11 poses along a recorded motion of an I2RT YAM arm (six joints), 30 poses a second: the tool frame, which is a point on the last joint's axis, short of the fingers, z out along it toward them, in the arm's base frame.
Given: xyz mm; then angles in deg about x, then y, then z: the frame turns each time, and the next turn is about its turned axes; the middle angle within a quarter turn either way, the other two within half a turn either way.
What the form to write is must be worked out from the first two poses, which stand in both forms.
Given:
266 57 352 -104.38 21.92 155.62
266 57 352 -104.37 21.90 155.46
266 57 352 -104.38 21.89 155.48
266 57 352 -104.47 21.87 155.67
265 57 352 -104.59 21.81 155.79
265 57 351 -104.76 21.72 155.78
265 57 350 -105.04 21.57 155.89
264 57 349 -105.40 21.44 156.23
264 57 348 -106.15 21.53 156.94
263 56 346 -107.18 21.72 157.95
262 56 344 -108.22 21.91 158.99
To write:
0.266 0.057 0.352 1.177 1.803 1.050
0.266 0.057 0.352 1.177 1.803 1.047
0.266 0.057 0.352 1.178 1.803 1.048
0.266 0.057 0.352 1.178 1.805 1.050
0.265 0.057 0.352 1.179 1.807 1.052
0.265 0.057 0.351 1.180 1.810 1.051
0.265 0.057 0.350 1.182 1.815 1.052
0.264 0.057 0.349 1.184 1.821 1.056
0.264 0.057 0.348 1.181 1.833 1.062
0.263 0.056 0.346 1.176 1.849 1.072
0.262 0.056 0.344 1.170 1.865 1.082

